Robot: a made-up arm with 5 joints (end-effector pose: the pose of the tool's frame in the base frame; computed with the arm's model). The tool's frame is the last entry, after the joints. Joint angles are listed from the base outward.
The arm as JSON. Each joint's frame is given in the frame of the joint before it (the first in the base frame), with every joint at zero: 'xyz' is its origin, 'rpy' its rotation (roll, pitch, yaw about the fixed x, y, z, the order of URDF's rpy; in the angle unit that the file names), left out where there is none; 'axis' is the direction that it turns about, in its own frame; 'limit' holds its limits. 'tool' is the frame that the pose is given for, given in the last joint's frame.
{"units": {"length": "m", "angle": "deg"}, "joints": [
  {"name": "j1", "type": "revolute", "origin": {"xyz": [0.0, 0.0, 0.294]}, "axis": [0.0, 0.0, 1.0], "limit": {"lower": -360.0, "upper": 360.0}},
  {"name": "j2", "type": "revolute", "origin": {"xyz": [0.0, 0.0, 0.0], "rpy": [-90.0, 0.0, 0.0]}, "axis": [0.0, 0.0, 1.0], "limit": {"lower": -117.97, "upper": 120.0}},
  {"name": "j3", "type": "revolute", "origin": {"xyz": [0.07, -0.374, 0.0]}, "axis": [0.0, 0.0, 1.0], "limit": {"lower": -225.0, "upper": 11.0}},
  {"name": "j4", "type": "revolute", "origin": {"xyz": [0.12, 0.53, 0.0]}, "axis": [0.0, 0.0, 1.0], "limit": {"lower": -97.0, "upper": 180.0}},
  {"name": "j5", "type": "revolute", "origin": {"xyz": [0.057, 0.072, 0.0], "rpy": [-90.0, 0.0, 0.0]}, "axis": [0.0, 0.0, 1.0], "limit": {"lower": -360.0, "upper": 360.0}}
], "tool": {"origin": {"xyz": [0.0, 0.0, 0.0]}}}
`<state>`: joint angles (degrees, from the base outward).
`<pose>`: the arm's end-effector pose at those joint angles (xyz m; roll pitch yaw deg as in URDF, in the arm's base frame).
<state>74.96 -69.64 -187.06 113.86 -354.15</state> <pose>-0.2262 -0.8417 0.5867 -4.42 -36.93 -97.71</pose>
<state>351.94 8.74 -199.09 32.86 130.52</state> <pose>-0.1112 0.0158 1.2412 -17.49 14.40 -59.77</pose>
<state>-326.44 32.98 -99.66 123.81 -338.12</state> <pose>0.6391 0.4240 0.3831 150.03 51.21 -2.94</pose>
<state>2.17 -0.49 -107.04 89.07 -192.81</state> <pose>0.6125 0.0232 0.8924 -175.77 17.98 -164.35</pose>
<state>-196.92 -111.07 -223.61 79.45 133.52</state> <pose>0.5516 -0.1678 -0.3423 70.02 -41.75 86.69</pose>
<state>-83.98 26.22 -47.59 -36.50 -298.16</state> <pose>0.0655 -0.6208 0.1587 -125.46 -23.56 -158.09</pose>
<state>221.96 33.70 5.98 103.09 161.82</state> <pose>0.0515 0.0463 0.1046 13.34 -35.09 -160.45</pose>
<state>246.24 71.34 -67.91 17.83 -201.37</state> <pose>-0.1982 -0.4501 -0.2767 171.93 -19.74 89.02</pose>
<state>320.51 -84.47 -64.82 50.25 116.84</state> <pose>-0.1049 0.0864 0.9843 -79.89 26.48 -124.94</pose>
